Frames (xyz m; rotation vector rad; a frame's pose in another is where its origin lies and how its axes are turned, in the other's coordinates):
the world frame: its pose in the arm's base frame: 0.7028 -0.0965 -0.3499 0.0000 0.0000 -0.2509
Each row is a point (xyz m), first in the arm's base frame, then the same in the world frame.
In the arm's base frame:
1: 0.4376 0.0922 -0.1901
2: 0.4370 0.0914 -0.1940
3: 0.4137 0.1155 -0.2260
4: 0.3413 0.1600 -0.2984
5: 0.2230 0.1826 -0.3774
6: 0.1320 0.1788 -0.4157
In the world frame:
1: -0.3037 0.1169 0.1598
2: -0.3041 0.1160 0.1559
3: -0.3327 0.1336 0.1239
4: -0.4139 0.1587 0.0515
5: -0.5341 0.1512 -0.0275
6: -0.6213 0.1250 -0.0658

